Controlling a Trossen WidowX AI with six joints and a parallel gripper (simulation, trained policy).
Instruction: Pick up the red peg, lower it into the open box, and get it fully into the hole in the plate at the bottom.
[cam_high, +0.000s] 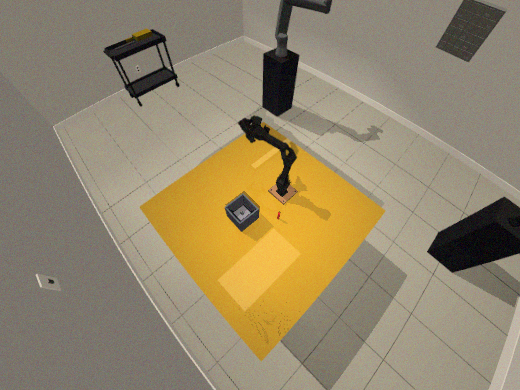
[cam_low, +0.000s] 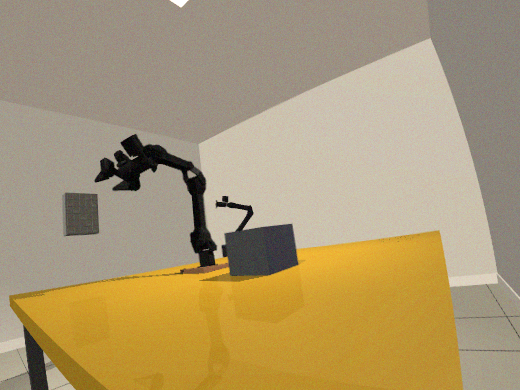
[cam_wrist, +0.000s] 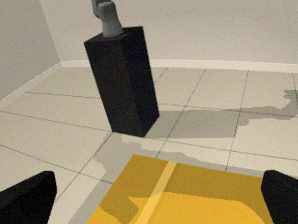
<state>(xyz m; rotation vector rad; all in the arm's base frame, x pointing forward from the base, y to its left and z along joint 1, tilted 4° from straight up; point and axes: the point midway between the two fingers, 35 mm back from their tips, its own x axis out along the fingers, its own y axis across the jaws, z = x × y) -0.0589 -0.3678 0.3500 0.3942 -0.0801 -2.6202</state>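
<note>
Right now my gripper tip is 27 cm short of the red peg, 50 cm to the right of it and 33 cm above it. Also, from my gripper tip: plate (45 cm ahead, 32 cm to the left, 32 cm below).
</note>
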